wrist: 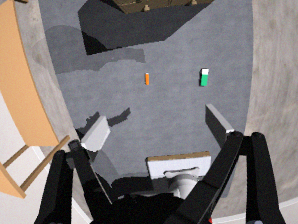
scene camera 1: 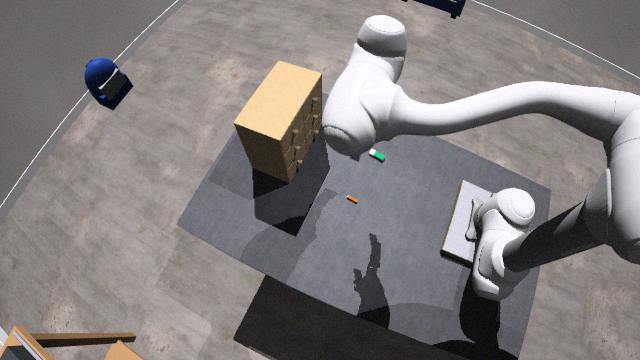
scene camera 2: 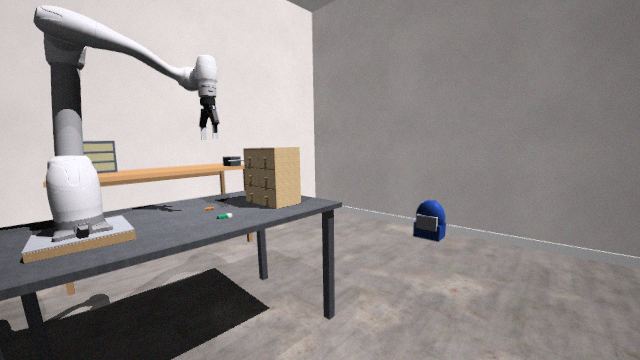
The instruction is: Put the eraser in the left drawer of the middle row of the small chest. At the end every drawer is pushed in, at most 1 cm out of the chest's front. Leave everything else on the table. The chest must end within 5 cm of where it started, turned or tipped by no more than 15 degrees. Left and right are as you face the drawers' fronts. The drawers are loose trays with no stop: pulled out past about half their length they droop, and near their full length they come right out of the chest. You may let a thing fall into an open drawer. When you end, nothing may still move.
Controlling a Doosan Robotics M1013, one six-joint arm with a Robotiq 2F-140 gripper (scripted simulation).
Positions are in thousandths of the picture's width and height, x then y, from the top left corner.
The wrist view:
my gripper: 522, 533
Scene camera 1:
small wooden chest: 413, 335
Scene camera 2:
small wooden chest: 449, 524
